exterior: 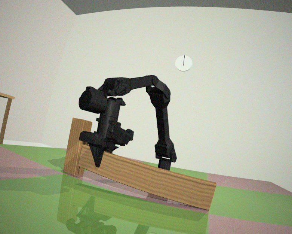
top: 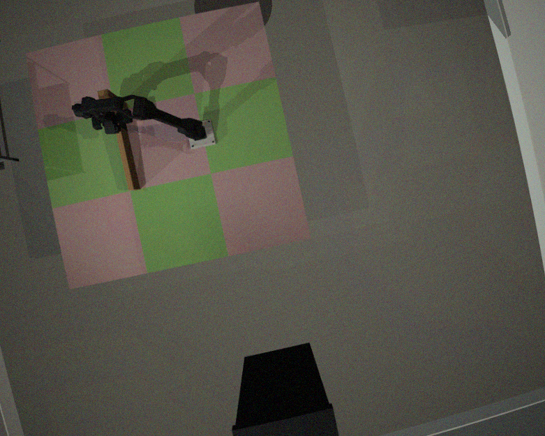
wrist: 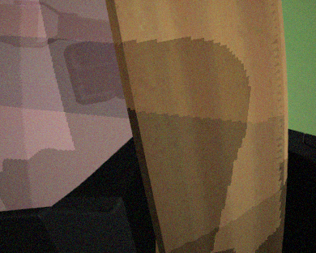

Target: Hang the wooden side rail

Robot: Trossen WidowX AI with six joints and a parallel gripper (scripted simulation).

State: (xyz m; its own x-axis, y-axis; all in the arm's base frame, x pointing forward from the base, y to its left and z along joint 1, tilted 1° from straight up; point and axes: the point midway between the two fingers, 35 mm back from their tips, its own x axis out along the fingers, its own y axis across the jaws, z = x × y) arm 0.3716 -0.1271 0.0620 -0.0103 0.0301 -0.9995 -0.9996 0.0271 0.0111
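My gripper tip is now 100 mm to the left of the headboard post and 40 mm below it.
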